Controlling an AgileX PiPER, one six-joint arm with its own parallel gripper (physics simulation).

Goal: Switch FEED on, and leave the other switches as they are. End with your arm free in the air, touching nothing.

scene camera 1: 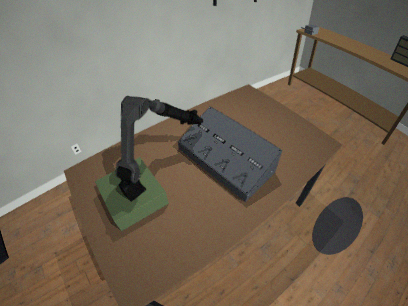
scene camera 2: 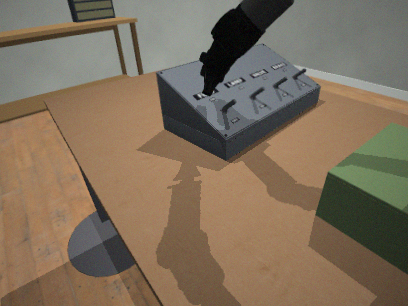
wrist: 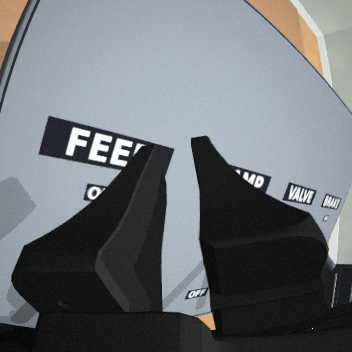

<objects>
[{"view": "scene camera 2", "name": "grey sloped switch panel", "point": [202, 120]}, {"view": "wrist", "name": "my gripper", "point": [177, 161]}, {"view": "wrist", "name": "grey sloped switch panel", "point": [90, 90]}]
</objects>
